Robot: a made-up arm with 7 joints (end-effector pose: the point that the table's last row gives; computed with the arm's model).
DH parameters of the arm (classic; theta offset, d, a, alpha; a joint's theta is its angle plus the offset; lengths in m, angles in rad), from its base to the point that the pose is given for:
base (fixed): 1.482 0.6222 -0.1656 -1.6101
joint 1: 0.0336 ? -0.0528 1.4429
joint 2: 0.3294 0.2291 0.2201 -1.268
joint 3: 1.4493 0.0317 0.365 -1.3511
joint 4: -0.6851 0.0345 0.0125 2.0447
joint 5: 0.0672 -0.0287 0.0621 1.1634
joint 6: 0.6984 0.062 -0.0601 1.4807
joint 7: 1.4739 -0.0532 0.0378 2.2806
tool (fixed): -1.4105 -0.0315 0 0
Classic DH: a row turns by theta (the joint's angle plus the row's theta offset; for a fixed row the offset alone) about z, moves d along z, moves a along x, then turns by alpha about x.
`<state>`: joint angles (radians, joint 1 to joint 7).
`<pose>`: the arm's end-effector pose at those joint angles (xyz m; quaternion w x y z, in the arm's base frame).
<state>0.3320 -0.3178 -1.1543 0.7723 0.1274 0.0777 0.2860</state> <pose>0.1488 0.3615 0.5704 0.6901 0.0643 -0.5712 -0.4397</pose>
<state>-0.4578 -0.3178 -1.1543 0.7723 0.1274 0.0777 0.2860</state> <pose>0.1226 0.2438 0.9695 0.5995 0.3472 -0.3814 -0.6120</pose>
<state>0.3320 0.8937 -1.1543 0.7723 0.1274 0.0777 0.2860</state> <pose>-0.4278 0.0507 0.6120 0.9222 0.2084 -0.3244 0.0296</pose>
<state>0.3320 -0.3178 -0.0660 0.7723 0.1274 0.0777 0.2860</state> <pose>0.0805 0.0258 0.4119 0.6934 -0.2898 -0.6582 -0.0449</pose>
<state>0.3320 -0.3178 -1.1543 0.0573 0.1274 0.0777 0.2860</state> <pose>0.1352 0.4032 0.5464 0.8609 0.2174 -0.3243 -0.3263</pose>
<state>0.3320 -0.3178 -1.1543 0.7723 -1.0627 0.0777 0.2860</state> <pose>0.0835 0.2681 0.5889 0.2377 0.2568 -0.5499 -0.7584</pose>
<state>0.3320 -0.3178 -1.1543 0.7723 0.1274 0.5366 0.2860</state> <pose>0.1794 0.3682 0.5391 0.8102 0.1464 -0.3980 -0.4047</pose>
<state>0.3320 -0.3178 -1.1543 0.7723 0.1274 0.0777 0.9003</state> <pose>0.1478 0.3372 0.5586 0.6066 0.0337 -0.4070 -0.6821</pose>
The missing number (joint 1, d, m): -0.1167
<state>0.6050 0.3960 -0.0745 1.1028 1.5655 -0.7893 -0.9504</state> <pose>-0.1983 -0.2695 0.4096 0.0146 -0.1959 0.0553 0.9790</pose>
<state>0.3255 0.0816 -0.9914 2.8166 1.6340 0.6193 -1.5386</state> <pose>-0.0849 0.1818 0.4724 0.8606 -0.2943 -0.2882 0.2995</pose>
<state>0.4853 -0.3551 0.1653 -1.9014 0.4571 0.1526 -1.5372</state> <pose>-0.0332 -0.0392 0.4696 0.6184 0.7313 0.2875 -0.0119</pose>
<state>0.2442 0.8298 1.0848 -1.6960 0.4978 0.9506 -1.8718</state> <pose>0.0505 -0.3673 0.7511 0.7380 0.2051 0.6364 -0.0911</pose>
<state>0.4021 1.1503 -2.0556 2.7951 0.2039 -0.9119 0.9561</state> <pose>-0.4627 0.0850 0.9454 0.0047 -0.1422 -0.8389 -0.5254</pose>
